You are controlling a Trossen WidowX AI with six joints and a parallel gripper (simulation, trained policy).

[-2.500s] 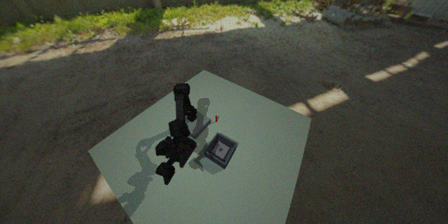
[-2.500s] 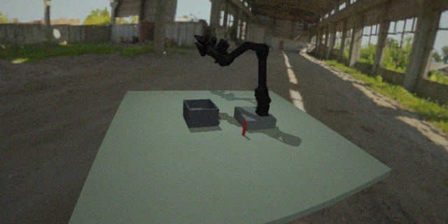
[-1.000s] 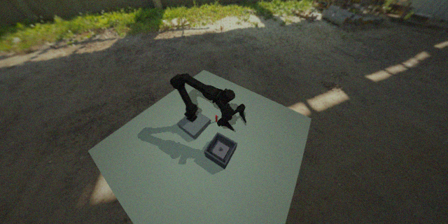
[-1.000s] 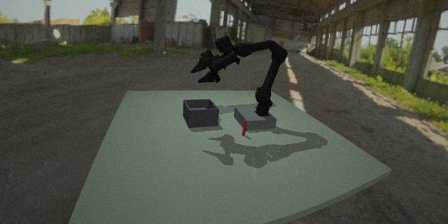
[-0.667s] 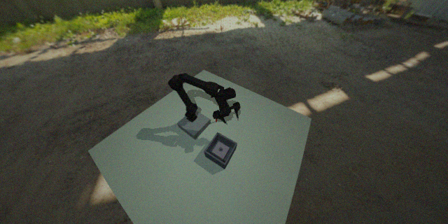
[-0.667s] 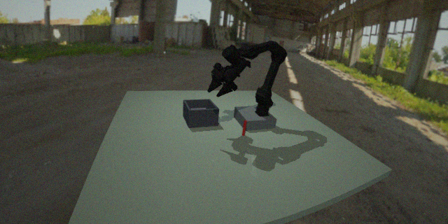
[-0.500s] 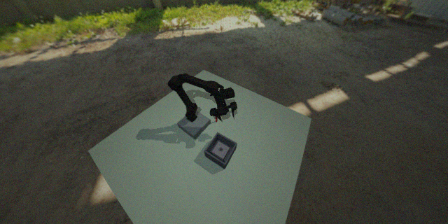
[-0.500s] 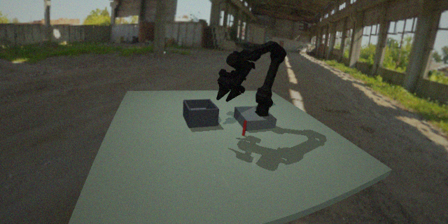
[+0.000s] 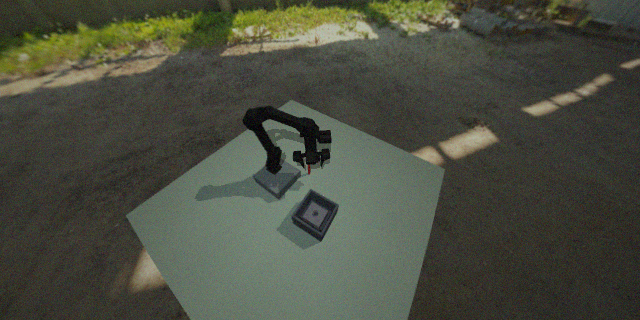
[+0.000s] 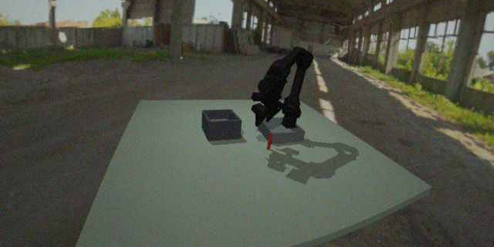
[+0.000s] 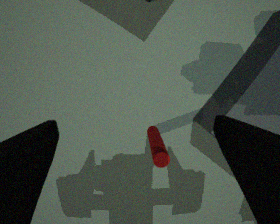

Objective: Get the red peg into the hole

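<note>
My gripper tip is 40 mm past the red peg, 20 mm to the right of it and 80 mm above it. Round my gripper tip: dark box 130 mm ahead, 180 mm to the right, 90 mm below; plate 130 mm ahead, 180 mm to the right, 70 mm below.
</note>
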